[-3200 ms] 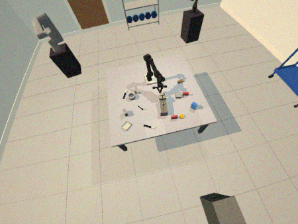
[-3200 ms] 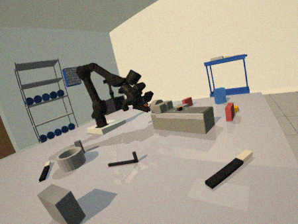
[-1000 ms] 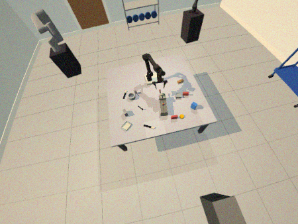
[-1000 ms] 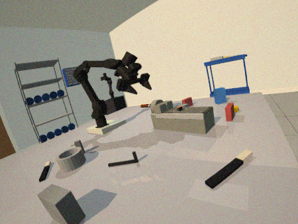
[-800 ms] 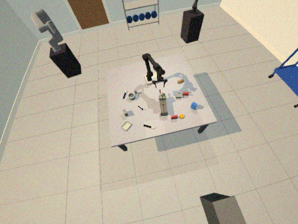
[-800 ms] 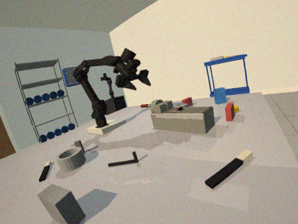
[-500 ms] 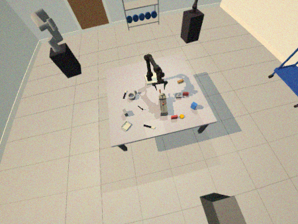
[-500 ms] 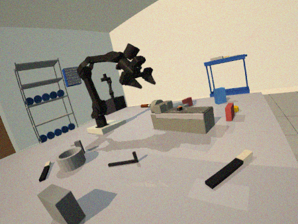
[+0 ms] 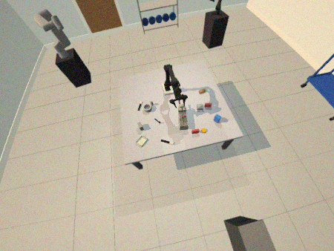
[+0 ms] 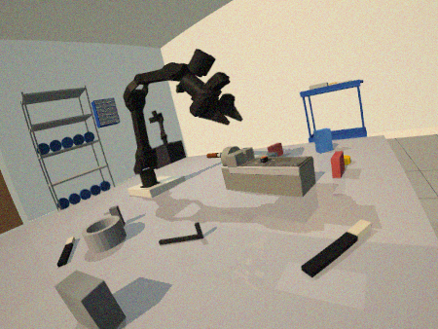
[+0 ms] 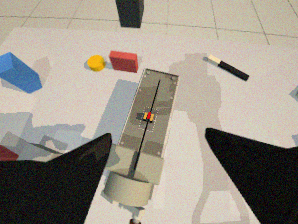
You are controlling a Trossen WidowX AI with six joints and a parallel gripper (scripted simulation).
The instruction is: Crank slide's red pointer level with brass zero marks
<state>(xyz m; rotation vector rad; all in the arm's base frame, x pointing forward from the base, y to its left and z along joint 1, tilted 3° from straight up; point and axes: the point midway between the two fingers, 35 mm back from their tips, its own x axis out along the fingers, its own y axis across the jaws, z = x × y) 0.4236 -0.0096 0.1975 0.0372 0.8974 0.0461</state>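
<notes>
My gripper tip is now 13 cm past the brown crank handle, 4 cm to the right of it and 9 cm above it. Also, from my gripper tip: yellow disc: 27 cm ahead, 17 cm to the left, 19 cm below; red pointer: 6 cm ahead, 1 cm to the left, 12 cm below; black l-shaped piece: 3 cm behind, 26 cm to the right, 19 cm below.
</notes>
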